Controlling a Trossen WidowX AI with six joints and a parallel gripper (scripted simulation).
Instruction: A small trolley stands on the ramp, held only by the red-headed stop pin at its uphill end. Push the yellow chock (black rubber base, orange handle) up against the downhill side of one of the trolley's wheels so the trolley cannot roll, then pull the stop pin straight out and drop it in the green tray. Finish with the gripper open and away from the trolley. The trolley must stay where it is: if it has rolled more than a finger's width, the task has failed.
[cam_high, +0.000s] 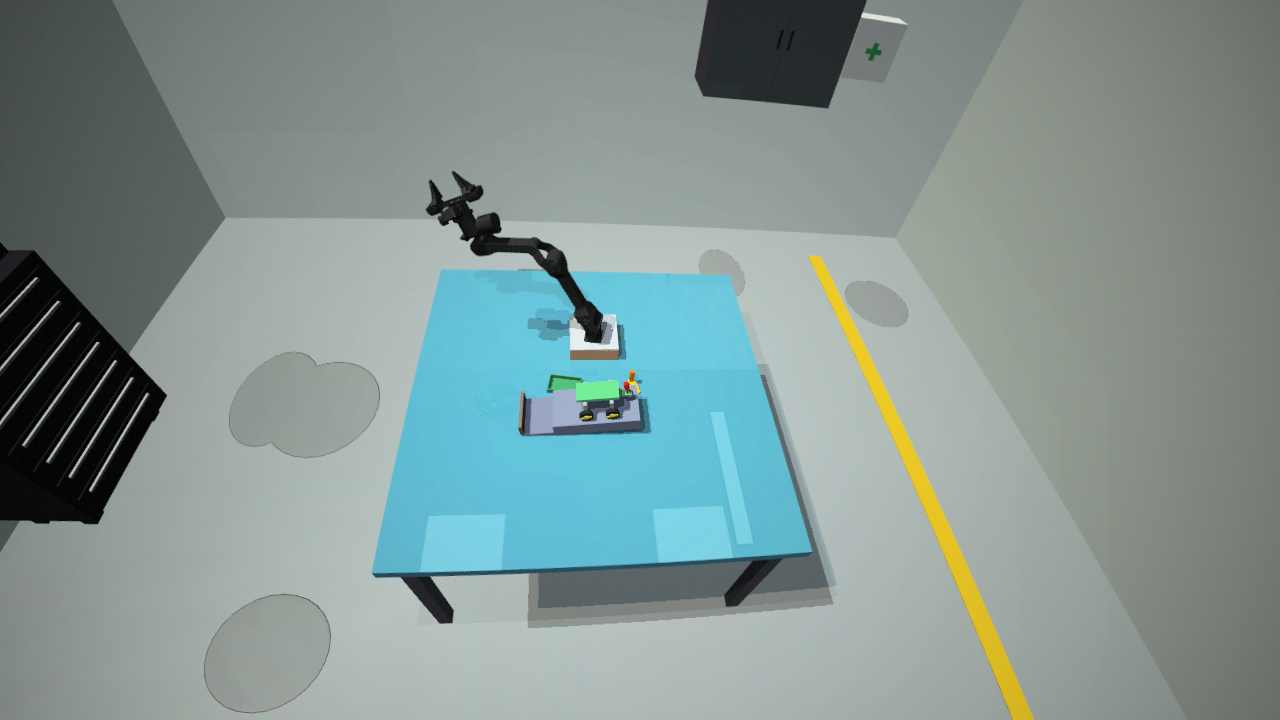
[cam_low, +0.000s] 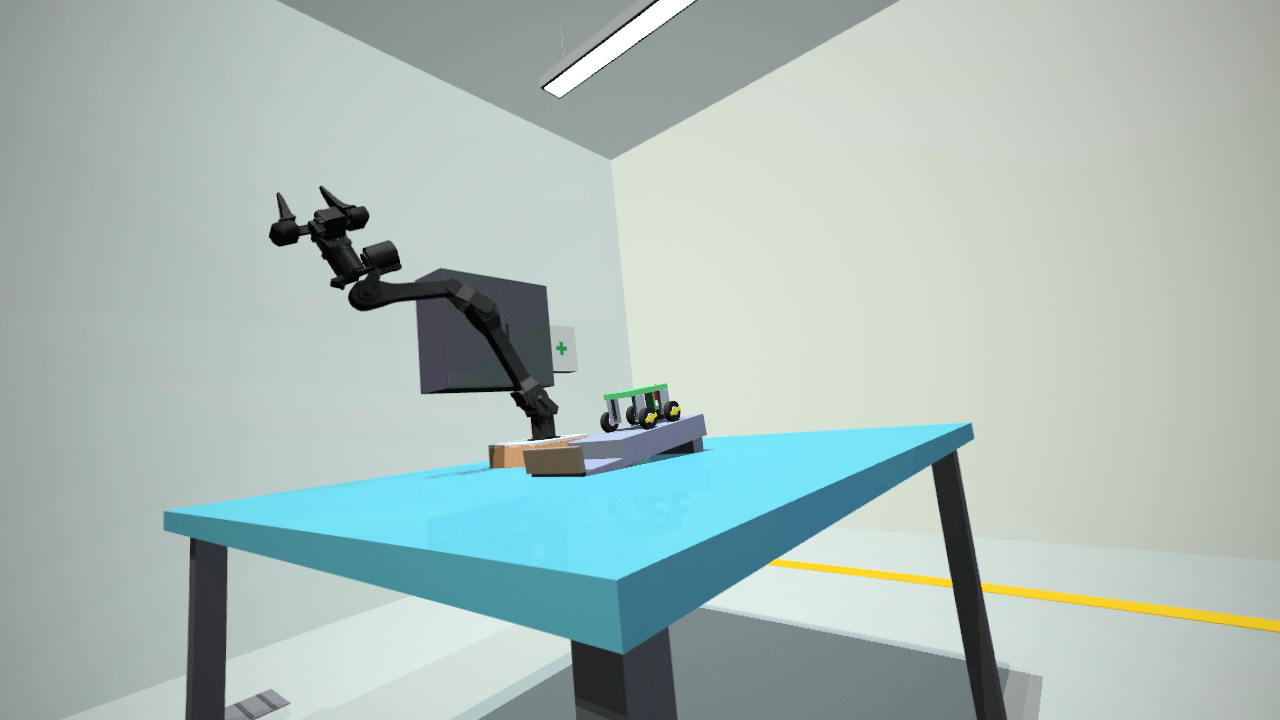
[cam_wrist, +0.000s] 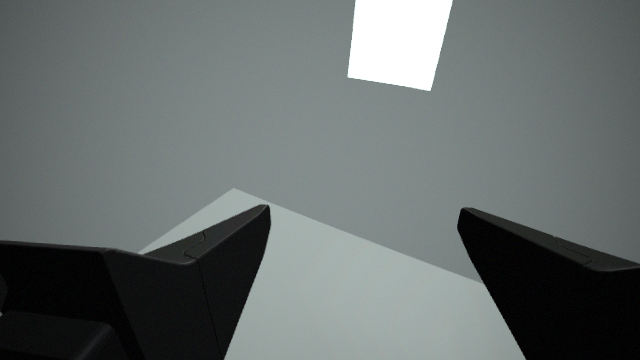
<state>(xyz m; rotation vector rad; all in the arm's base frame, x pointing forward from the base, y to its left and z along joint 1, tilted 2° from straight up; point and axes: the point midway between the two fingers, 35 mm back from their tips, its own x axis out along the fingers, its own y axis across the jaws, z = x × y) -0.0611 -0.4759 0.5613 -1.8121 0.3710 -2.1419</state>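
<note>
Right now the red-headed stop pin is 35 cm ahead of my gripper tip, 65 cm to the left of it and 52 cm below it. From my gripper tip the other things lie so: green-topped trolley: 38 cm ahead, 56 cm to the left, 53 cm below; then brown stop block: 42 cm ahead, 30 cm to the left, 61 cm below; then grey ramp: 38 cm ahead, 55 cm to the left, 60 cm below.
</note>
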